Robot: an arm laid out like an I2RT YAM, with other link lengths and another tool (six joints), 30 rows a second.
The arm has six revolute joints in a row. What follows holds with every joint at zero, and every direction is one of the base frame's.
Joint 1 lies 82.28 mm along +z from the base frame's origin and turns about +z.
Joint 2 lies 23.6 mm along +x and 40 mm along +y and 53.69 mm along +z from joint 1 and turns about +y.
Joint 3 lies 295.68 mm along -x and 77.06 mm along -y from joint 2 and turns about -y.
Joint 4 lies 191.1 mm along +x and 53.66 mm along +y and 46.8 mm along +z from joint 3 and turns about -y.
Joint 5 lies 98.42 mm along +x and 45.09 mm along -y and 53.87 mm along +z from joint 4 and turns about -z.
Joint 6 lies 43.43 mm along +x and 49.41 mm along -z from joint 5 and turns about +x.
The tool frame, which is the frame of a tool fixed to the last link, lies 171 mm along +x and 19 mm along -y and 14 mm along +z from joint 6; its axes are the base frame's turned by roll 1.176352, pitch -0.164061 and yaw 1.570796 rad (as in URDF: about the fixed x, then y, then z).
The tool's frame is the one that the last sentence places.
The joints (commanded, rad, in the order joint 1, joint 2, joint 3, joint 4, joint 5, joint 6), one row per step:
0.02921 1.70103 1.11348 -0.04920 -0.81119 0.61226
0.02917 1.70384 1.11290 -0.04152 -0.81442 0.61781
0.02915 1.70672 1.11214 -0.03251 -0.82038 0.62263
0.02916 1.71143 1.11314 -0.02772 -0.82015 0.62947
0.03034 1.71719 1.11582 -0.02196 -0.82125 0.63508
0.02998 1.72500 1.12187 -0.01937 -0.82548 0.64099
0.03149 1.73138 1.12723 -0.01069 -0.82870 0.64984
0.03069 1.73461 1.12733 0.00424 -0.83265 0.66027
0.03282 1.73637 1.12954 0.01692 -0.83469 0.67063
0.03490 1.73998 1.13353 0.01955 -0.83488 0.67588
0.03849 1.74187 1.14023 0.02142 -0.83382 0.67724
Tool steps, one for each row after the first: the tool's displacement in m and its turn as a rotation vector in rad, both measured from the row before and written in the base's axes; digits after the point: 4 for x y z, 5 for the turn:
0.0008 0.0005 0.0003 0.00499 -0.00011 0.00030
0.0006 0.0010 0.0008 0.00623 -0.00167 0.00285
0.0012 0.0000 -0.0008 0.00353 0.00403 -0.00291
0.0015 0.0008 -0.0003 0.00370 0.00154 -0.00016
0.0017 0.0006 -0.0003 0.00562 0.00368 0.00073
0.0022 0.0013 0.0013 0.00678 -0.00094 0.00066
0.0019 0.0003 0.0019 0.00815 -0.00385 -0.00158
0.0018 0.0014 0.0028 0.00708 -0.00524 -0.00009
0.0011 0.0011 0.0005 0.00301 0.00098 0.00028
0.0015 0.0016 0.0021 0.00039 -0.00566 0.00220

